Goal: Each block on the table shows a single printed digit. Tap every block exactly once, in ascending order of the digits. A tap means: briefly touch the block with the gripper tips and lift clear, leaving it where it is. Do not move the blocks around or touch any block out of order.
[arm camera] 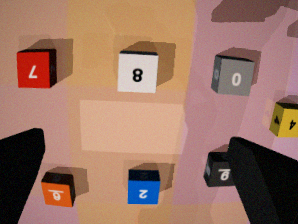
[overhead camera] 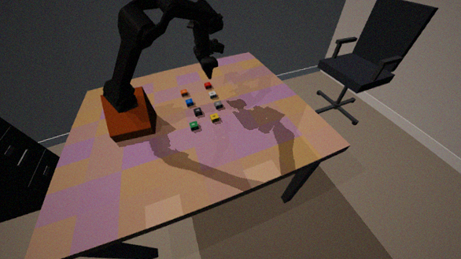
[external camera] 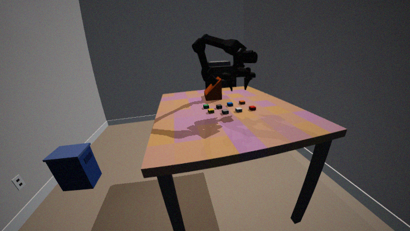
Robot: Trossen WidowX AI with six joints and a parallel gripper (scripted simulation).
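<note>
The grey block lies 10 mm ahead of my gripper tip, 90 mm to the right of it and 120 mm below it. Also, from my gripper tip: blue block: 110 mm behind, 10 mm to the right, 120 mm below; white block: 10 mm ahead, 120 mm below; red block: 10 mm ahead, 90 mm to the left, 120 mm below.
</note>
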